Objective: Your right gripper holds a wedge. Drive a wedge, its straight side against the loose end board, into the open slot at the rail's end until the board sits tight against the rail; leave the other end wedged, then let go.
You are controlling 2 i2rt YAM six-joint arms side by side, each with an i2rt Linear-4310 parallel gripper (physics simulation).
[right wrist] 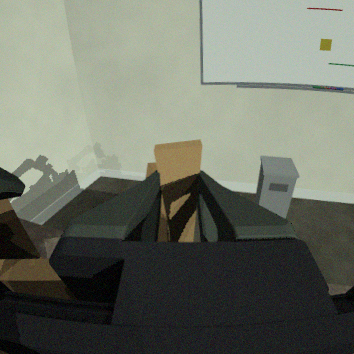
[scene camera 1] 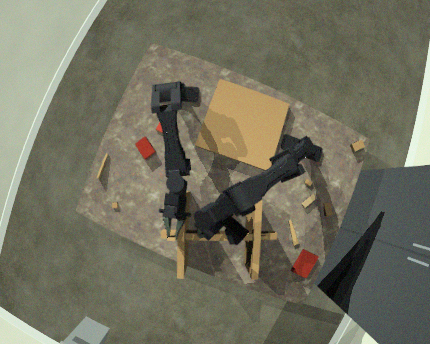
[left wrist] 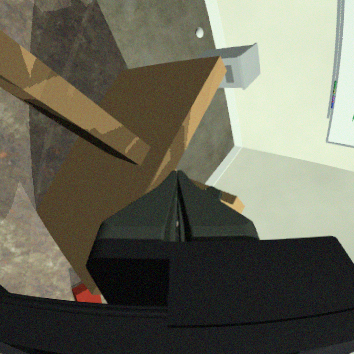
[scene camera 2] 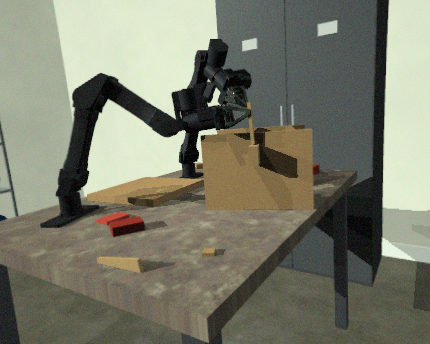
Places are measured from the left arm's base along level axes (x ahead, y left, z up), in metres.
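Pixels of known places: left gripper, fingertip midpoint: (right wrist: 19, 186) (scene camera 1: 199, 236) (left wrist: 176, 178); right gripper, fingertip midpoint: (right wrist: 178, 177) (scene camera 1: 172, 239) (left wrist: 219, 192) (scene camera 2: 251, 111); left arm's base, origin of the base link: (scene camera 2: 189, 178); right arm's base, origin of the base link: (scene camera 2: 72, 216).
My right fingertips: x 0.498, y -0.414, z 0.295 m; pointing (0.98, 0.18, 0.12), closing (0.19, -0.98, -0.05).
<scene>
Ahead of a thing's pixels: the offset from my right fingertips to its middle. "*": to the spot under its first point.
The loose end board @[0.025 m left, 0.004 m back, 0.178 m down] (scene camera 1: 181, 260) (scene camera 2: 230, 175) (left wrist: 105, 120) stands upright across the rail @[0.158 m left, 0.044 m back, 0.123 m down] (scene camera 1: 215, 237) (left wrist: 75, 102). The rail's end @[* 0.049 m right, 0.021 m ahead, 0.123 m down] (scene camera 2: 254, 156) sticks out through the board's outer face. My right gripper (scene camera 1: 173, 232) (scene camera 2: 248, 113) (right wrist: 178, 177) is shut on a wedge @[0.005 m right, 0.002 m back, 0.035 m down] (scene camera 2: 251, 124) (right wrist: 178, 162), which stands upright over the rail's end with its lower part at the slot; how deep it sits is hidden. My left gripper (scene camera 2: 237, 101) (left wrist: 176, 178) is shut and empty, near the board's top edge. The other end board @[0.287 m left, 0.082 m back, 0.178 m down] (scene camera 1: 256, 250) stands at the rail's far end; its wedge cannot be made out.
A flat wooden panel @[0.127 m left, 0.512 m back, 0.282 m down] (scene camera 1: 250, 120) (scene camera 2: 150, 184) lies between the arm bases. Loose wedges @[0.425 m right, 0.140 m back, 0.290 m down] (scene camera 1: 102, 166) @[0.489 m left, 0.118 m back, 0.291 m down] (scene camera 1: 294, 233) (scene camera 2: 120, 263), a small block @[0.313 m right, 0.008 m ahead, 0.291 m down] (scene camera 1: 115, 205) (scene camera 2: 209, 252) and red blocks @[0.252 m right, 0.280 m back, 0.283 m down] (scene camera 1: 145, 148) @[0.600 m left, 0.005 m ahead, 0.278 m down] (scene camera 1: 305, 263) (scene camera 2: 127, 226) lie on the table. A grey cabinet (scene camera 1: 390, 215) (scene camera 2: 330, 100) stands beside it.
</scene>
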